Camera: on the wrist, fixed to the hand. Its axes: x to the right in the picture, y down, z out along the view.
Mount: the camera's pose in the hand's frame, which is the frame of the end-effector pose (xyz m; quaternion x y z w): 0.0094 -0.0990 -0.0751 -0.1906 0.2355 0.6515 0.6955
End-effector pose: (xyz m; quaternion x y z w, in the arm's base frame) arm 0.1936 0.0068 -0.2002 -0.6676 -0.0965 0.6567 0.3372
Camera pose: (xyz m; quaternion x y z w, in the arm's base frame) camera 0.2965 0.0625 -0.1575 0.7461 -0.3221 -0.5008 0.2978
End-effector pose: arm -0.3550 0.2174 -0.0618 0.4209 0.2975 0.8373 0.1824
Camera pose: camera -0.4161 0.2716 -0.1559 -0.2546 0.1839 -0.8570 0.4085
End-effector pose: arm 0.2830 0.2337 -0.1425 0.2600 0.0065 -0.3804 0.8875
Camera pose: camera 0.2365 0.2055 -0.2546 0.1055 0.1166 0.3761 0.9131
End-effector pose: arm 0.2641 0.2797 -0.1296 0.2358 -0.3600 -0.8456 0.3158
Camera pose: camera 0.2686 0.2921 -0.2535 0.0684 -0.1685 -0.3955 0.9003
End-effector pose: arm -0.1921 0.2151 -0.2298 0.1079 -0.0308 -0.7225 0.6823
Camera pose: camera -0.2746 0.2201 -0.3231 0.0951 0.2067 -0.0384 0.9730
